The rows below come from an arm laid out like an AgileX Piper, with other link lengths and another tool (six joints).
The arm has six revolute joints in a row. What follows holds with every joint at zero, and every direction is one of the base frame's.
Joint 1 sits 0.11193 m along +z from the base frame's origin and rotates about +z.
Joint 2 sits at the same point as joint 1 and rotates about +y.
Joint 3 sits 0.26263 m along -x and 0.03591 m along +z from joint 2 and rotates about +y.
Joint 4 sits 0.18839 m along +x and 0.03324 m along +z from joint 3 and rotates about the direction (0.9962, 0, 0.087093).
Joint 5 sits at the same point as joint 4 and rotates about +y.
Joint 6 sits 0.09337 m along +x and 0.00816 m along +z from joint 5 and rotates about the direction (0.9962, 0, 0.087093).
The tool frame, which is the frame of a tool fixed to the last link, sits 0.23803 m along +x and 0.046 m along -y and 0.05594 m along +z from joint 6; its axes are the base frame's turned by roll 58.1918, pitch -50.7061 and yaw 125.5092 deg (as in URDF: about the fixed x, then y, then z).
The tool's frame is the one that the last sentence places.
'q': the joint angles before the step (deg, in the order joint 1, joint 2, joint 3, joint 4, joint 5, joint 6). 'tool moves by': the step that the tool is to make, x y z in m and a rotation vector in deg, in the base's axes. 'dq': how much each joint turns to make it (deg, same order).
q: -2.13, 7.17, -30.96, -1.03, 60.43, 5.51
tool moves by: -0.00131, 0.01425, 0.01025, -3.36, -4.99, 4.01
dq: 0.01, -7.51, 2.26, 2.25, 0.14, -5.82
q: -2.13, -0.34, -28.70, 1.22, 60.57, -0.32
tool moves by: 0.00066, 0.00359, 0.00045, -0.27, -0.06, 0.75
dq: -0.01, -0.05, 0.01, 0.64, -0.01, -0.89
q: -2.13, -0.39, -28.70, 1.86, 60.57, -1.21
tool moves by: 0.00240, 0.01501, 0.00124, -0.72, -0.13, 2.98
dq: 0.00, 0.01, 0.00, 2.70, 0.00, -3.30
